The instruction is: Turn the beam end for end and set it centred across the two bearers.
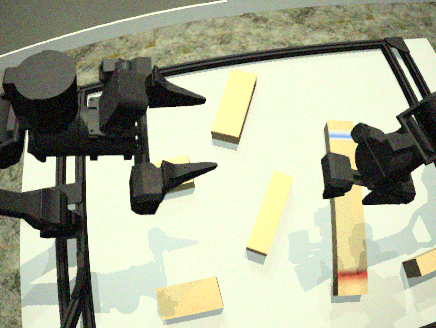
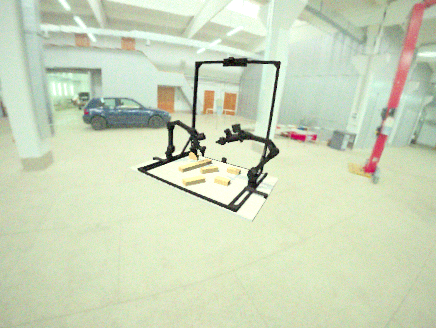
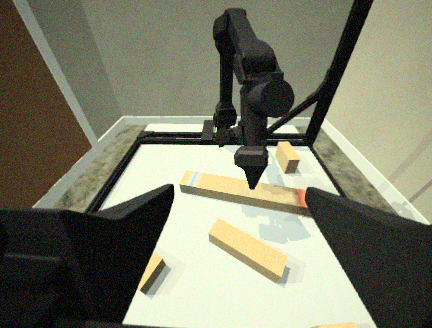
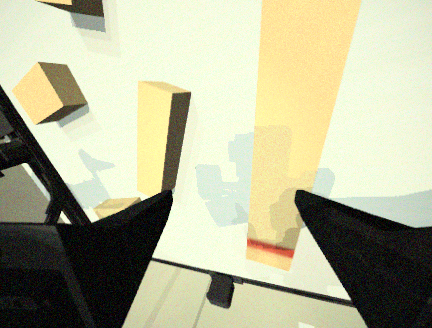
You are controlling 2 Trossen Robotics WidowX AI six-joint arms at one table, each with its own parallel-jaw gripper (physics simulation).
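Places are measured from the left arm's base along level axes (x right, y down, z ahead), in centimetres.
Pixels of known places: left gripper, between the fingertips: (image 1: 210,131) (image 2: 218,141) (image 3: 239,191); right gripper, between the fingertips: (image 1: 343,200) (image 2: 200,157) (image 3: 253,180) (image 4: 233,195); left arm's base, origin of its link: (image 1: 69,224) (image 2: 251,186) (image 4: 24,150); right arm's base, origin of its link: (image 2: 169,159).
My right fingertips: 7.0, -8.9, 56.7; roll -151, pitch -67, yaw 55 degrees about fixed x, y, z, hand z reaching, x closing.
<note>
Ahead of a thing's pixels: the offset from my right fingertips to its top centre, as dx, dy, dz. "spot": to the spot under its first point. Level surfaces: height alone.
The beam {-1.0, +7.0, +3.8} (image 1: 348,228) (image 2: 194,165) (image 3: 221,186) (image 4: 299,97) is a long wooden plank lying flat on the white table {dy +10.8} (image 1: 301,97). It has a blue band {spot: -16.1, +7.0, +6.6} (image 1: 340,135) at one end and a red band {spot: +14.0, +7.0, +0.8} (image 1: 353,275) (image 4: 270,247) at the other. Two long pale bearers lie apart and askew, one {-29.2, +7.0, -15.0} (image 1: 234,105) farther back and one {-2.3, +6.4, -12.8} (image 1: 270,213) (image 3: 247,248) (image 4: 156,136) beside the beam. My right gripper (image 1: 351,182) (image 2: 198,151) (image 4: 233,195) is open and empty, hanging above the beam's middle. My left gripper (image 1: 210,133) (image 2: 220,141) (image 3: 239,191) is open and empty, held high at the left.
A short block (image 1: 181,160) (image 3: 151,271) lies partly under my left gripper's lower finger. A wider block {+11.8, +7.0, -31.5} (image 1: 189,299) lies near the front edge. A black frame rail (image 1: 262,55) borders the table, with the left arm's mount (image 1: 73,202) at the left.
</note>
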